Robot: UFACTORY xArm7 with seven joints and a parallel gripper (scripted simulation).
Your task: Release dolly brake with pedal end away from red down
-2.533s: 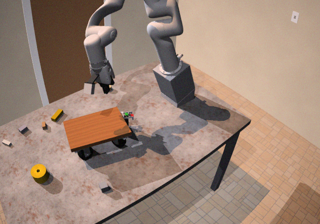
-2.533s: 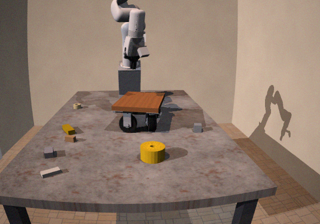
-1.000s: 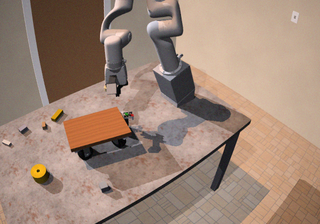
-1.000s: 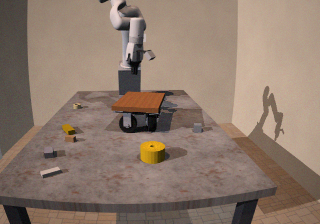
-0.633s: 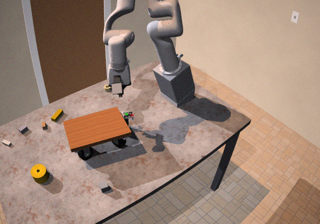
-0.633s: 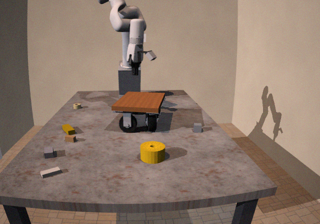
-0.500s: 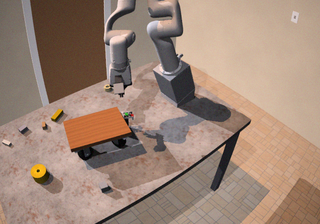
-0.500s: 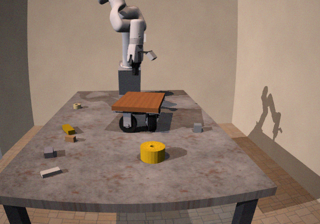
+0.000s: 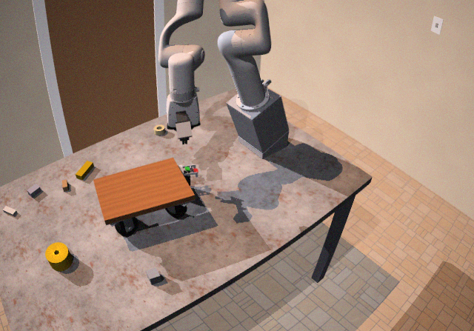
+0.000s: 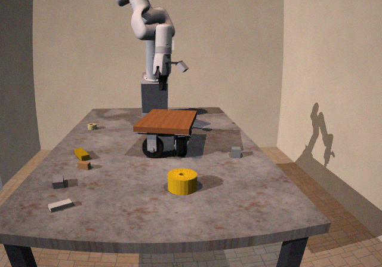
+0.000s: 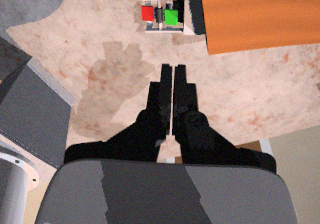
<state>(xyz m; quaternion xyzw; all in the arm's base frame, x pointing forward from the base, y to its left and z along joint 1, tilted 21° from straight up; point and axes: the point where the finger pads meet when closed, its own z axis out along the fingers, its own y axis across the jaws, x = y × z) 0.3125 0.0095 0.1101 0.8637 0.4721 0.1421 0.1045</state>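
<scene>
Now: the brake pedal 20 mm behind my hand, 10 mm to the left of it and 140 mm below it. The rest, counted from my hand: grey cube (340 mm ahead, 240 mm to the left, 210 mm below); then orange block (370 mm ahead, 330 mm to the right, 210 mm below); then ring (140 mm behind, 360 mm to the right, 210 mm below).
</scene>
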